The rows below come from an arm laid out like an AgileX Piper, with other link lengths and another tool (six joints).
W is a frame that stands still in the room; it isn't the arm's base.
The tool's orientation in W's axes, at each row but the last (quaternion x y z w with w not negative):
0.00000, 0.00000, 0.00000, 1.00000
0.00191, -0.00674, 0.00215, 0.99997
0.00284, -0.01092, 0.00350, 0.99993
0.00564, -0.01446, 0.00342, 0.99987
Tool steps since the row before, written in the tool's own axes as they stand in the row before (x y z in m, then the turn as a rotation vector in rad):
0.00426, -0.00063, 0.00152, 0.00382, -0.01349, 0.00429
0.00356, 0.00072, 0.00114, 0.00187, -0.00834, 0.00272
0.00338, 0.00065, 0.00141, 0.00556, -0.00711, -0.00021
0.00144, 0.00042, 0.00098, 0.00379, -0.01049, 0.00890
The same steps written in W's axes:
0.00426, -0.00063, 0.00152, 0.00382, -0.01349, 0.00429
0.00354, 0.00073, 0.00119, 0.00187, -0.00834, 0.00271
0.00334, 0.00067, 0.00149, 0.00561, -0.00707, -0.00013
0.00141, 0.00042, 0.00103, 0.00360, -0.01057, 0.00889

